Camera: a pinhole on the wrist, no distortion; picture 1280 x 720 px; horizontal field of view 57.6 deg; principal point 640.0 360.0 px. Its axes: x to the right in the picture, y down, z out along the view. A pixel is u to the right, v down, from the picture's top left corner.
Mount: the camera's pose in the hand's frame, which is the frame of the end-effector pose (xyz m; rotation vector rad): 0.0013 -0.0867 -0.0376 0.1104 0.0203 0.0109
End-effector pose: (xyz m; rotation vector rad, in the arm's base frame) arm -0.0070 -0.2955 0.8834 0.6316 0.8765 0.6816
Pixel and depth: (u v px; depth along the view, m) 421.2 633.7 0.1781
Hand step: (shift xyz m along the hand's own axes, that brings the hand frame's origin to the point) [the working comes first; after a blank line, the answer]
In the camera's frame: -0.0335 0.0419 0.1781

-0.0289 -0.0651 0.1447
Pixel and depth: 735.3 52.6 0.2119
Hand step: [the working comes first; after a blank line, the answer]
In the camera's frame: 0.0173 -0.0560 0.2119

0.0236 -0.1654 0.1665
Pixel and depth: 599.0 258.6 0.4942
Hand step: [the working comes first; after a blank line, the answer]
In the camera's frame: -0.0174 -0.0430 0.4942

-0.0054 -0.1841 0.4491
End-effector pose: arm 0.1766 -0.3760 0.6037 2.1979 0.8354 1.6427
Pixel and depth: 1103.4 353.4 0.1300
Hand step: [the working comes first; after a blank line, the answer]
In the camera's frame: 0.0517 -0.0007 0.1300

0.0558 -0.1011 0.0905
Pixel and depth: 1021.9 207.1 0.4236
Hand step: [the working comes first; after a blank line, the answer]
In the camera's frame: 0.1390 -0.0556 0.4236

0.1496 -0.1869 0.3745
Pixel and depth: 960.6 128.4 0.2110
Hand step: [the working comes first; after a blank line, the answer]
In the camera's frame: 0.0581 -0.0420 0.2110

0.0642 -0.1509 0.1663
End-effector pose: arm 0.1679 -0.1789 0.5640 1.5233 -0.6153 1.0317
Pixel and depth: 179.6 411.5 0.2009
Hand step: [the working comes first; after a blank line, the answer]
In the camera's frame: -0.0795 0.0089 0.2009

-0.0740 -0.1009 0.1646
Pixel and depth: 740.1 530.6 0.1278
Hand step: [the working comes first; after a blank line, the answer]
In the camera's frame: 0.0110 0.0187 0.1278

0.0148 -0.0820 0.0912
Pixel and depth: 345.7 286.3 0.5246
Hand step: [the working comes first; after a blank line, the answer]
In the camera's frame: -0.1326 -0.0332 0.5246

-0.1200 -0.1790 0.4826
